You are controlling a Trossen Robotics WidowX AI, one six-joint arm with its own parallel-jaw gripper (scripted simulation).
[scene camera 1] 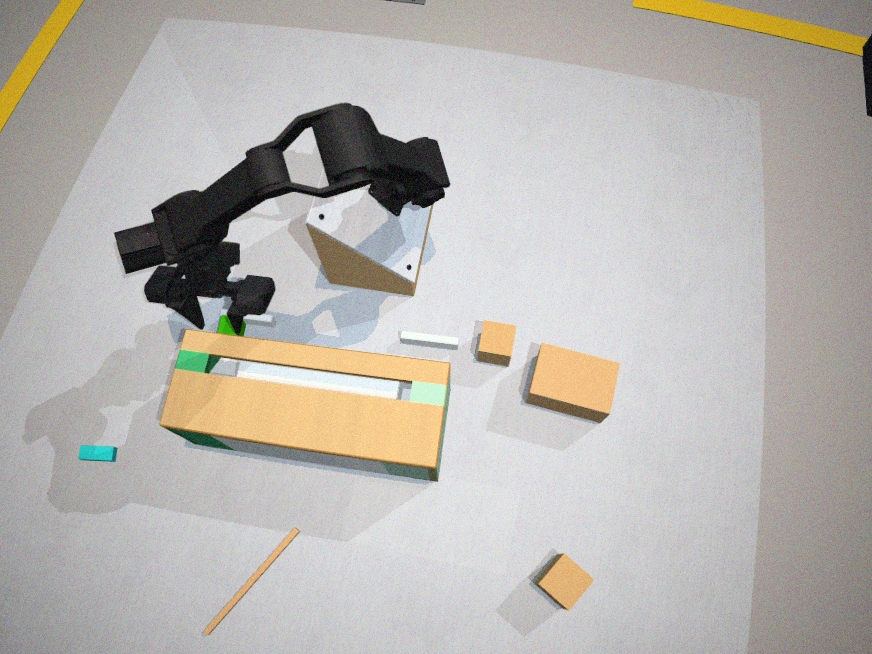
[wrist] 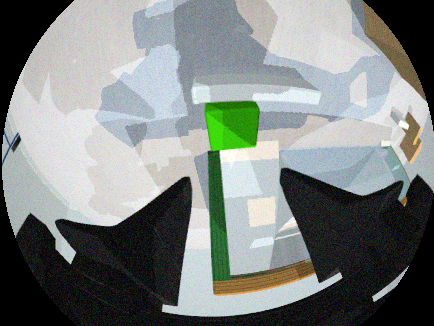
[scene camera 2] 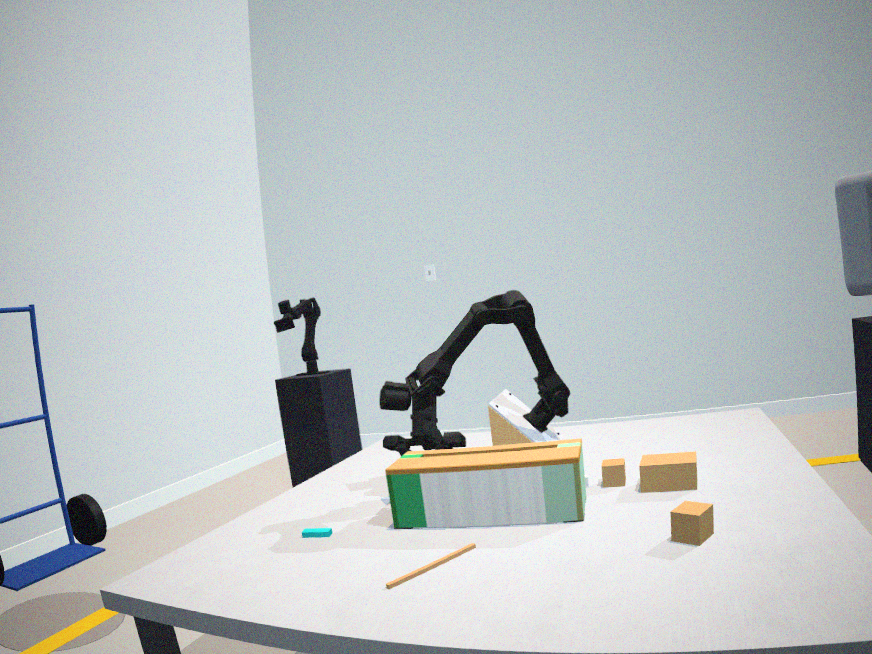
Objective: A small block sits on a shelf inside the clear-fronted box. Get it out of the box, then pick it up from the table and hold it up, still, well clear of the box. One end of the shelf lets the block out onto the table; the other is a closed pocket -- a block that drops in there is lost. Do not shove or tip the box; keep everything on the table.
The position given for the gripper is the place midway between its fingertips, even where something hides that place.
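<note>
Visible: a green block [wrist: 230, 124] and a clear-fronted box [scene camera 1: 379, 413], the box also in scene camera 2 [scene camera 2: 527, 483] and in the wrist view [wrist: 255, 244]. Scene camera 2 does not show the green block, hidden behind the clear-fronted box. The gripper [scene camera 1: 220, 330] is visible, also in the wrist view [wrist: 237, 179].
</note>
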